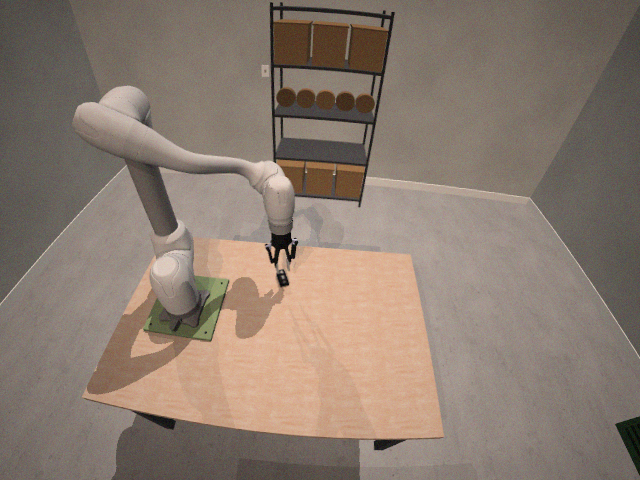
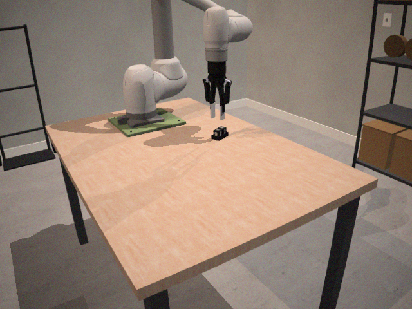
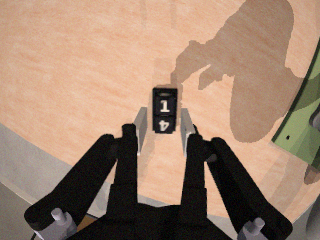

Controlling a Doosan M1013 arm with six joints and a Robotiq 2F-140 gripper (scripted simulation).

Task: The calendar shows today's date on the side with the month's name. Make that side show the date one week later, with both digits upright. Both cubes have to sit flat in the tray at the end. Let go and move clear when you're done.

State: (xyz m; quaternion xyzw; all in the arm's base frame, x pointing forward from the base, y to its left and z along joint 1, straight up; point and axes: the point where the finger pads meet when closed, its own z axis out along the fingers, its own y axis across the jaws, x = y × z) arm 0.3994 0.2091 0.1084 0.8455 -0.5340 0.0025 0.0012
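The black tray is 1 cm behind my hand, 2 cm to the left of it and 11 cm below it.
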